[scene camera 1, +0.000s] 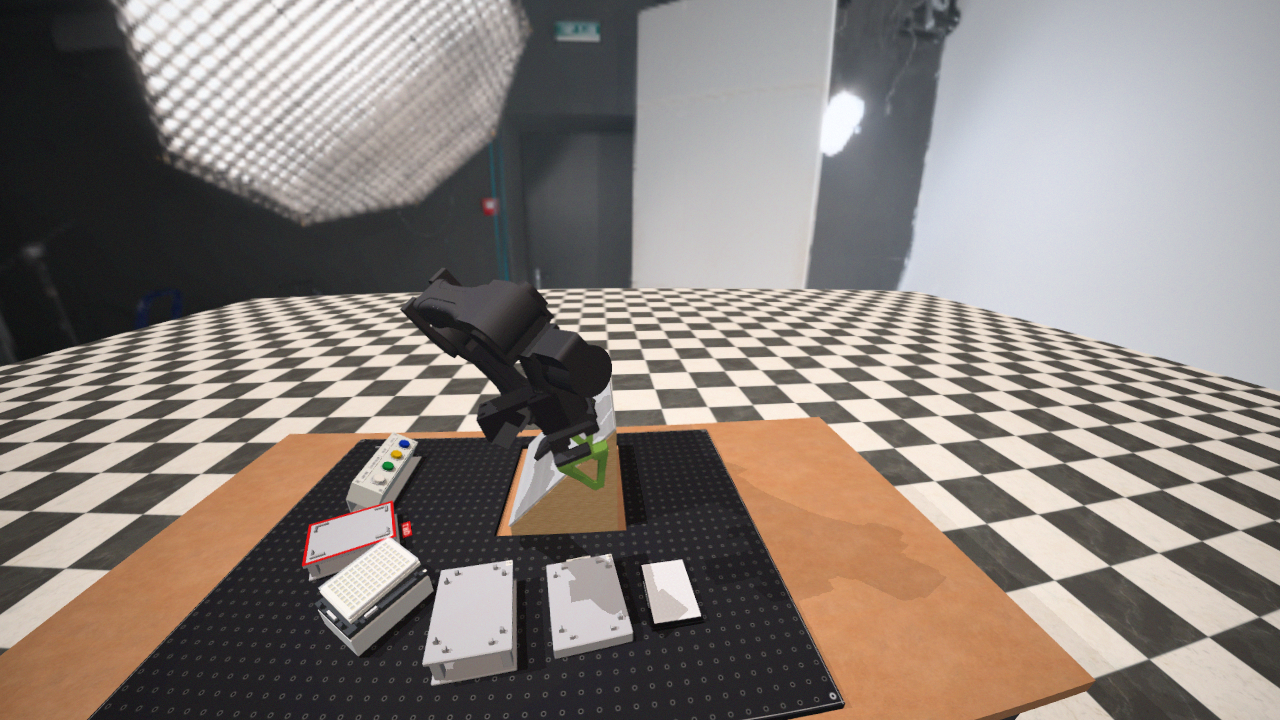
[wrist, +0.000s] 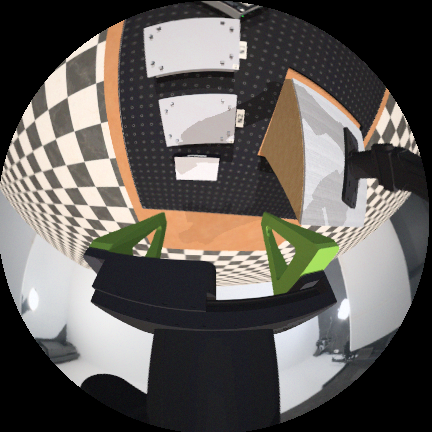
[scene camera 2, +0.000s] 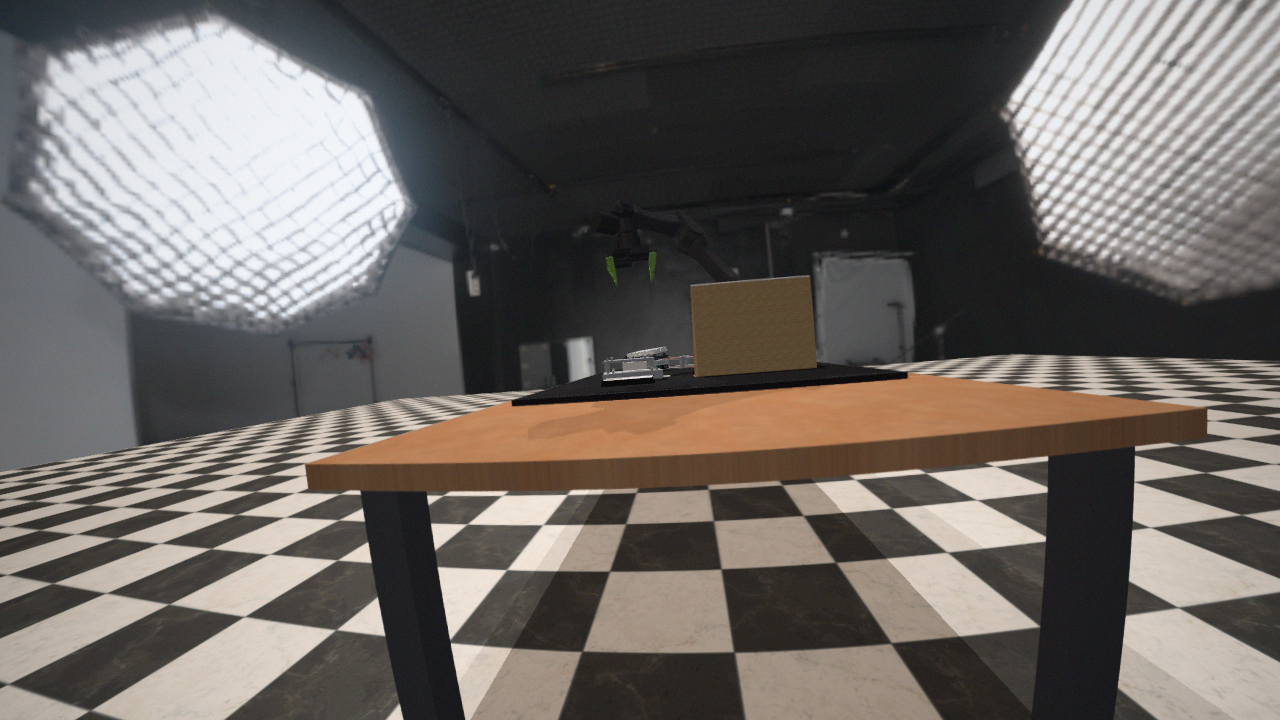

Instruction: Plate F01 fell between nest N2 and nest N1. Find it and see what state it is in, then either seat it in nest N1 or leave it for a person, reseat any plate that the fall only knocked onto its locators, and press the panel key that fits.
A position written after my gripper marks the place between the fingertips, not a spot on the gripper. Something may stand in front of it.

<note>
My gripper [scene camera 1: 593, 466] is open, with nothing in its grasp. I also see a button box [scene camera 1: 381, 480] and an N2 station [wrist: 205, 117].
My gripper shows as well in the wrist view [wrist: 213, 217].
</note>
